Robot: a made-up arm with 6 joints. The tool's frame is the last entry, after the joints.
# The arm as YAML. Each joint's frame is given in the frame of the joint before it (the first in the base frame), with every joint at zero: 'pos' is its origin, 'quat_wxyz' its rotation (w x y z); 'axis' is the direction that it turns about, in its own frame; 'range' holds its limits. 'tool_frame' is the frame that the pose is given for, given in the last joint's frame.
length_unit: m
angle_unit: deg
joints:
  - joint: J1
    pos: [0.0, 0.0, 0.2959]
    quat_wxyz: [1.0, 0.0, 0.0, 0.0]
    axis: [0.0, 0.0, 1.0]
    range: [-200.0, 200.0]
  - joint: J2
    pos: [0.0, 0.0, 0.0]
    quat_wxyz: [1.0, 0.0, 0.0, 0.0]
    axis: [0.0, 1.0, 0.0]
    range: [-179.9, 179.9]
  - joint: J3
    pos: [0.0, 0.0, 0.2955]
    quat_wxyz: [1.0, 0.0, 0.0, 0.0]
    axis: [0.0, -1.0, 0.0]
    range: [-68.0, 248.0]
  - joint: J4
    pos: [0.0, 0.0, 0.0]
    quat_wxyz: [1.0, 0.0, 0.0, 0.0]
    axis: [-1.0, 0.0, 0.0]
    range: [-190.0, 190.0]
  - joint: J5
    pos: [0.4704, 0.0, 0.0]
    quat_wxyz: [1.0, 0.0, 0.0, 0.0]
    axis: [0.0, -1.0, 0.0]
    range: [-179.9, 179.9]
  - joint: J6
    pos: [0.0, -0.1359, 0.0]
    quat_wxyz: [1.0, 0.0, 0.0, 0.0]
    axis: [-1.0, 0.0, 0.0]
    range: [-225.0, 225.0]
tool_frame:
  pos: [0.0, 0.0, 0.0]
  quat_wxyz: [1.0, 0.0, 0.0, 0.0]
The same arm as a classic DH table. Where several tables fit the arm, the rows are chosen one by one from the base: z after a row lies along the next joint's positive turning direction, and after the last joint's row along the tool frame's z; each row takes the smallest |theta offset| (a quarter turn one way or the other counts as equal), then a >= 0, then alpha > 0; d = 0 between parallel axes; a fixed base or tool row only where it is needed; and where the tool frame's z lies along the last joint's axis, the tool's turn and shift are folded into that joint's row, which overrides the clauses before.
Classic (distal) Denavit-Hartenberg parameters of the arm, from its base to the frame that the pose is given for. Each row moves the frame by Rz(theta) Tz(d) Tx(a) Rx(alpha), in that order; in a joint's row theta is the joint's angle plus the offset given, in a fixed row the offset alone. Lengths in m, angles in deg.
J1: a 0, alpha -90, d 0.2959, theta_offset 0
J2: a 0.2955, alpha 180, d 0, theta_offset -90
J3: a 0, alpha -90, d 0, theta_offset 0
J4: a 0, alpha 90, d -0.4704, theta_offset 0
J5: a 0, alpha -90, d 0.1359, theta_offset 0
J6: a 0, alpha 90, d 0, theta_offset 90
tool (fixed): a 0, alpha 0, d 0, theta_offset -90
Joint limits (deg, base to tool): -200..200 -179.9..179.9 -68..248 -190..190 -179.9..179.9 -225..225

